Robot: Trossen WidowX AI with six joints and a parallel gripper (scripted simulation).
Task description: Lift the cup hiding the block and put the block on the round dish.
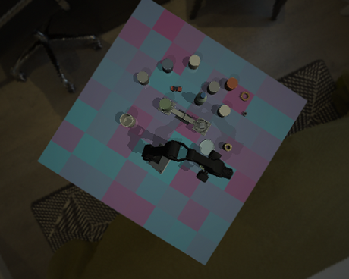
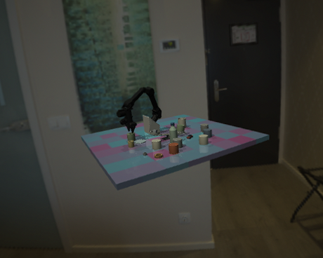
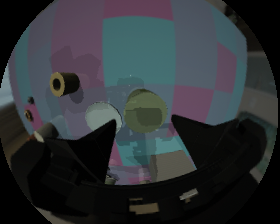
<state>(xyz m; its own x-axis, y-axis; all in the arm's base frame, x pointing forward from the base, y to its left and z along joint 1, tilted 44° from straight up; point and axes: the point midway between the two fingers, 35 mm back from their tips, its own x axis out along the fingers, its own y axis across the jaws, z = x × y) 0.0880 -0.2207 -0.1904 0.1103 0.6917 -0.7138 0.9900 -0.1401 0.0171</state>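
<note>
Right now my gripper tip is 40 mm above the cup, 20 mm to the left of it and 10 mm past it. Also, from my gripper tip: pale round dish: 100 mm ahead, 70 mm below, 30 mm to the left; bottle: 350 mm ahead, 210 mm to the left, 40 mm above; balance: 250 mm to the left, 220 mm ahead, 40 mm below.
</note>
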